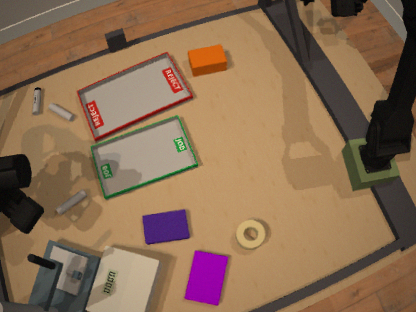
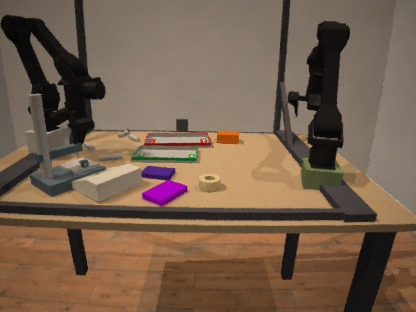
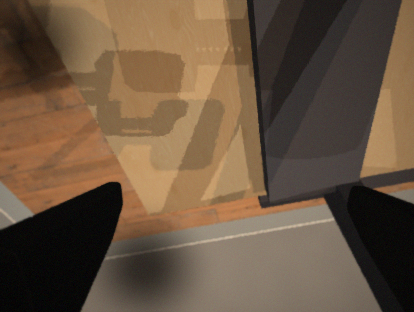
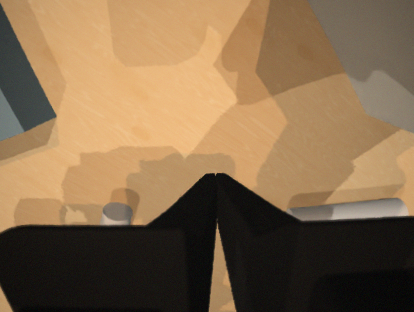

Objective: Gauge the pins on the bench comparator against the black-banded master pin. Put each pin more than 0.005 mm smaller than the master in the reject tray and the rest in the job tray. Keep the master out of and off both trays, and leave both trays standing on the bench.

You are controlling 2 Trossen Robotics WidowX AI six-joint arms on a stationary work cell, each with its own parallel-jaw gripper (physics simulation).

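Places are measured from the left arm's base along level axes (x ahead, y left, z up), in millimetres.
Where they show: left gripper, fingertip midpoint: (image 1: 320, 4) (image 2: 307, 118) (image 3: 235, 194); right gripper, fingertip midpoint: (image 1: 22, 206) (image 4: 215, 183); left arm's base, link origin: (image 1: 374, 157) (image 2: 322, 165); right arm's base, link origin: (image 2: 46, 129).
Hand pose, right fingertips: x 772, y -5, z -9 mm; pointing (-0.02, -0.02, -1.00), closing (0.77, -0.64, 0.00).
Observation:
Things, the pixels of their top centre, and the offset from my right fingertips. "spot": a spot on its surface instead.
- black-banded master pin, top centre: (image 1: 35, 99) dy -295, dx -2, dz -28 mm
- red reject tray, top centre: (image 1: 132, 92) (image 2: 177, 137) dy -261, dx -260, dz -26 mm
- plain grey pin, top centre: (image 1: 59, 110) (image 2: 133, 135) dy -247, dx -75, dz -29 mm
- green job tray, top centre: (image 1: 141, 154) (image 2: 166, 151) dy -96, dx -273, dz -29 mm
- further pin, top centre: (image 4: 353, 225) (image 2: 88, 144) dy -95, dx +37, dz -29 mm
- white readout box, surface spot: (image 1: 132, 280) spot: dy +176, dx -234, dz +3 mm
- purple block, top centre: (image 1: 165, 226) (image 2: 157, 170) dy +68, dx -307, dz -32 mm
- magenta block, top centre: (image 1: 206, 277) (image 2: 165, 189) dy +184, dx -374, dz -30 mm
- cream ring, top centre: (image 1: 250, 233) (image 2: 209, 178) dy +112, dx -473, dz -19 mm
- orange block, top centre: (image 1: 207, 55) (image 2: 228, 132) dy -328, dx -451, dz -9 mm
The black-banded master pin (image 1: 36, 101) lies left of the red reject tray (image 1: 94, 131) (image 2: 178, 145), beside a plain grey pin (image 1: 61, 111) (image 2: 133, 137). Another pin (image 1: 71, 202) (image 2: 110, 157) lies left of the green job tray (image 1: 150, 182) (image 2: 165, 160). A further pin (image 2: 88, 146) lies by the right gripper. Both trays stand empty. The comparator (image 1: 42, 291) (image 2: 52, 185) has a white readout box (image 1: 132, 280) (image 2: 107, 183). My right gripper (image 4: 215, 183) (image 2: 79, 142) is shut and empty, above the bench between two pins. My left gripper (image 3: 235, 194) is open and empty, high above the bench's right side.
A purple block (image 1: 166, 226) (image 2: 158, 172), a magenta block (image 1: 206, 277) (image 2: 165, 192) and a cream ring (image 1: 241, 234) (image 2: 209, 186) lie near the readout box. An orange block (image 1: 207, 60) (image 2: 228, 137) stands right of the reject tray. A dark frame rail (image 1: 325, 90) runs along the right.

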